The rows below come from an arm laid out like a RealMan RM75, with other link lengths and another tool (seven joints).
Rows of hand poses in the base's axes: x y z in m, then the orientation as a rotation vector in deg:
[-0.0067 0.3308 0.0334 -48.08 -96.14 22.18]
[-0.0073 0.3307 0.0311 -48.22 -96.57 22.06]
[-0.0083 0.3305 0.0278 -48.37 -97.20 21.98]
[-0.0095 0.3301 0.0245 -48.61 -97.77 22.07]
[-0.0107 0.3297 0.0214 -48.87 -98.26 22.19]
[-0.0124 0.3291 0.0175 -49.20 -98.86 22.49]
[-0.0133 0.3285 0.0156 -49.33 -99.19 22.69]
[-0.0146 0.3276 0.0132 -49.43 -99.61 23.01]
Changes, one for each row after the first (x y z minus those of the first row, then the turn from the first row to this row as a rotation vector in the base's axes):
[-0.0006 -0.0001 -0.0023 -0.03 -0.45 0.03]
[-0.0016 -0.0003 -0.0056 -0.10 -1.08 0.15]
[-0.0028 -0.0007 -0.0089 -0.33 -1.64 0.29]
[-0.0040 -0.0011 -0.0120 -0.59 -2.13 0.40]
[-0.0057 -0.0017 -0.0159 -1.01 -2.71 0.60]
[-0.0066 -0.0023 -0.0178 -1.24 -3.00 0.76]
[-0.0079 -0.0032 -0.0202 -1.53 -3.33 1.03]

